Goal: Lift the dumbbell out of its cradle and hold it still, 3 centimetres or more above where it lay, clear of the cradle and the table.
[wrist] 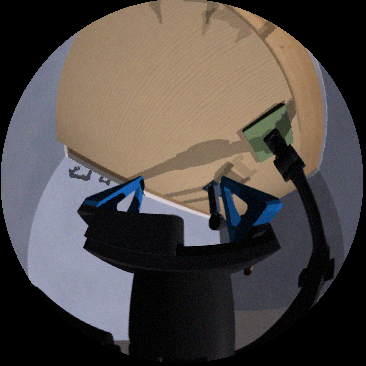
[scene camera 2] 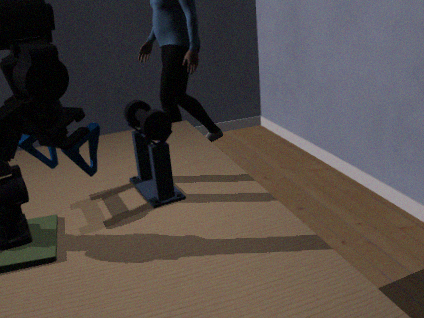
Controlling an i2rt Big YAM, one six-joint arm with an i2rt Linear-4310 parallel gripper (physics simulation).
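Seen in the pictures: gripper, between the fingertips: [wrist: 181,179] [scene camera 2: 73,170]; arm's base, origin of its link: [wrist: 274,140] [scene camera 2: 14,236].
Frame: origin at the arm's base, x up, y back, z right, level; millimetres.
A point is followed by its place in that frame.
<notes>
The black dumbbell [scene camera 2: 158,126] {z 38, x 209, y -435 mm} [wrist: 215,221] {z 38, x 211, y -422 mm} lies across the tops of the two upright posts of the dark blue cradle [scene camera 2: 162,172] {z 36, x 75, y -430 mm} [wrist: 213,200] {z 36, x 94, y -421 mm}. In the wrist view it shows small and dark, partly hidden, beside the right-hand finger. My gripper [scene camera 2: 73,169] {z 386, x 278, y -141 mm} [wrist: 181,179] {z 386, x 278, y -141 mm} has blue triangular fingers. They stand wide apart with nothing between them. In the scene view the gripper is to the left of the cradle, apart from it and above the table.
The cradle stands on the wooden table [scene camera 2: 150,290] {z 382, x -14, y -235 mm} [wrist: 150,75] {z 530, x -14, y -84 mm}, near its far edge in the scene view. The arm's base stands on a green plate [scene camera 2: 46,250] {z 120, x -2, y -69 mm} [wrist: 260,147] {z 26, x -2, y -74 mm}. A person in a blue top [scene camera 2: 173,30] is beyond the table. Long shadows cross the table top.
</notes>
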